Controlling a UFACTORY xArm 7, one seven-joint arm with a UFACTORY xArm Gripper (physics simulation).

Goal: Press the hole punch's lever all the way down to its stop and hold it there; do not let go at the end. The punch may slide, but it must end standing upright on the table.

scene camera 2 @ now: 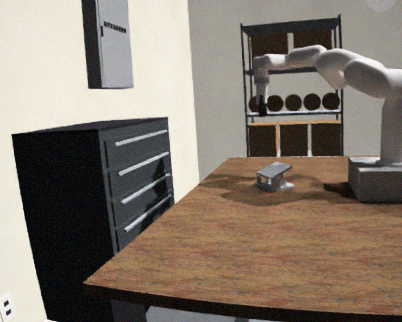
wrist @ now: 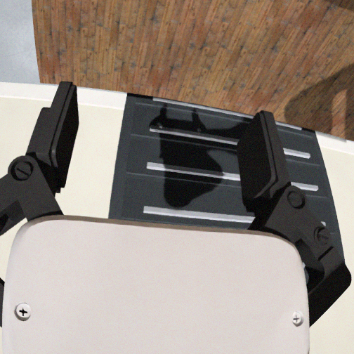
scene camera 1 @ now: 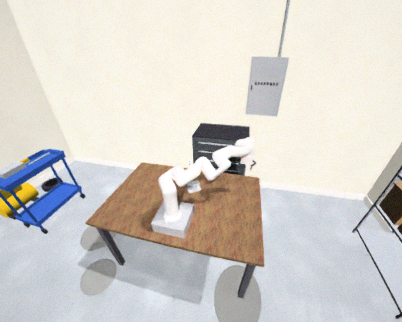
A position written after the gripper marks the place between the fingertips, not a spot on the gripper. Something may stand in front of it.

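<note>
Grey hole punch (scene camera 2: 276, 184) visible. In the wrist view, the punch is out of frame. The gripper (wrist: 164, 113) visible.
</note>
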